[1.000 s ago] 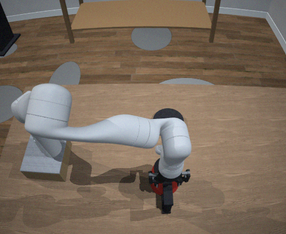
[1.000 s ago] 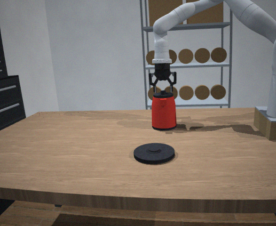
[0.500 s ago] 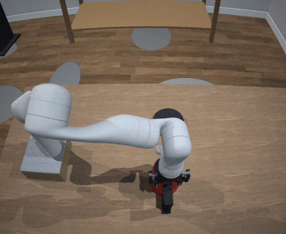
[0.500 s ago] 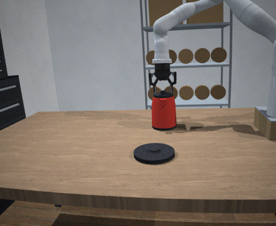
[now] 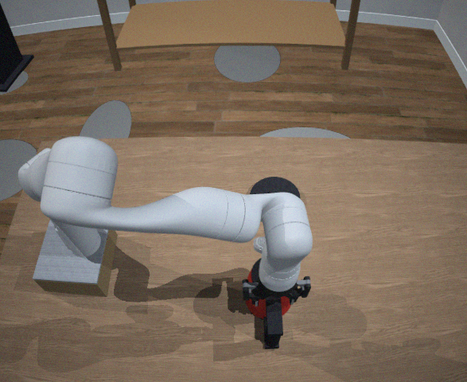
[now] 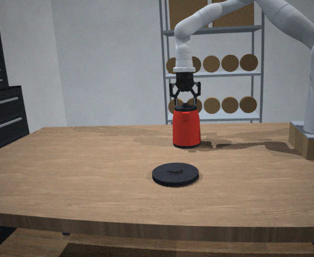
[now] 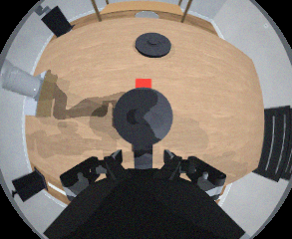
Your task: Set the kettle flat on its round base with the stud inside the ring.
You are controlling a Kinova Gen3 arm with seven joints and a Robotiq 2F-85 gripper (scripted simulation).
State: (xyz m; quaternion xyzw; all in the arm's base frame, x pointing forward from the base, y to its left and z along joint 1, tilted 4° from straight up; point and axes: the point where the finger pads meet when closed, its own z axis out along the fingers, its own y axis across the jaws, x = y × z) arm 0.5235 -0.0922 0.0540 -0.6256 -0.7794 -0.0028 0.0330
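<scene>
Right now my hand is 1 cm past the red kettle, 3 cm to the right of it and 8 cm above it. From my hand the other things lie so: round black base 4 cm behind, 38 cm to the left, 16 cm below.
</scene>
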